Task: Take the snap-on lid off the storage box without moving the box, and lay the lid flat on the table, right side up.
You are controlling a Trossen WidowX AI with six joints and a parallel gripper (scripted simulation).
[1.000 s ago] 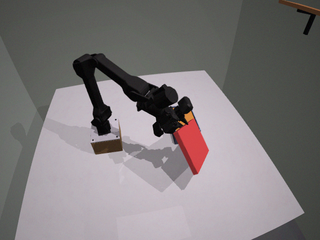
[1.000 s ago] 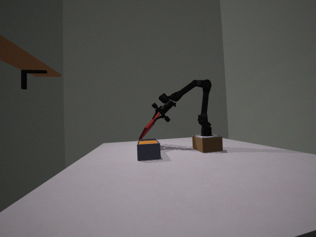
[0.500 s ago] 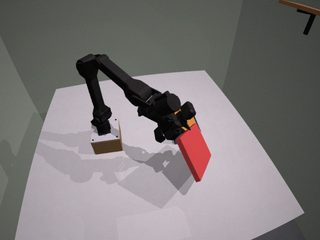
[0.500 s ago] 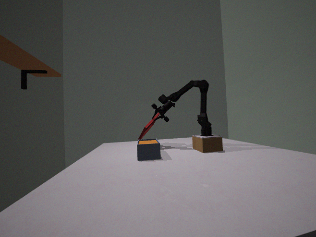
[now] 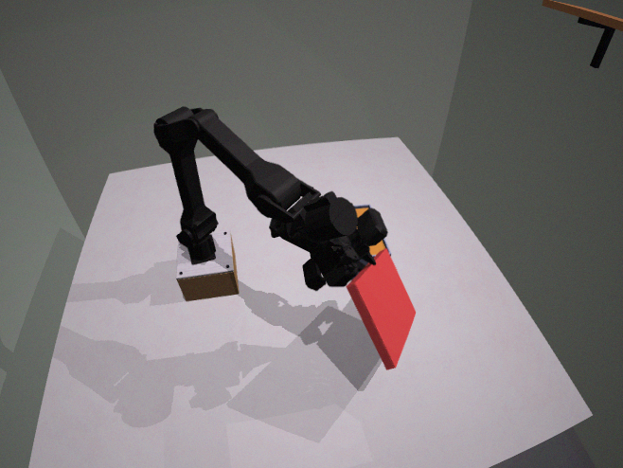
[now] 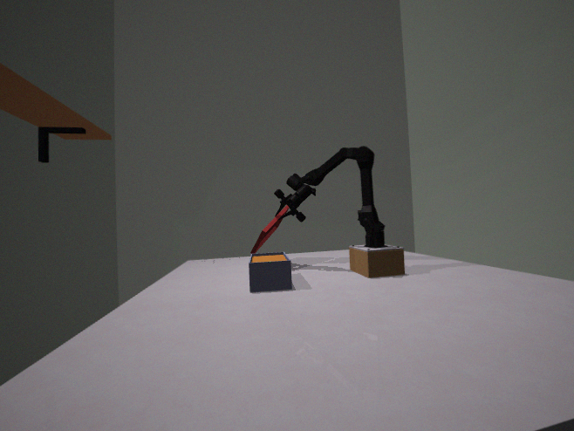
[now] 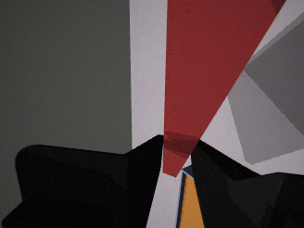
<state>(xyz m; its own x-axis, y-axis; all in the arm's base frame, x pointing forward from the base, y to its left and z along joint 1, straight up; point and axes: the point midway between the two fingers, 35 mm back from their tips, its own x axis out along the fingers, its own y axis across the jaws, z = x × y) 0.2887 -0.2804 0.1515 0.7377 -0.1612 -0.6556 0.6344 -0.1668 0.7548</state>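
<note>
The red lid lies 2 cm ahead of my gripper tip, 6 cm to the right of it and 5 cm below it. Also, from my gripper tip: blue storage box 10 cm ahead, 23 cm to the left, 18 cm below.
</note>
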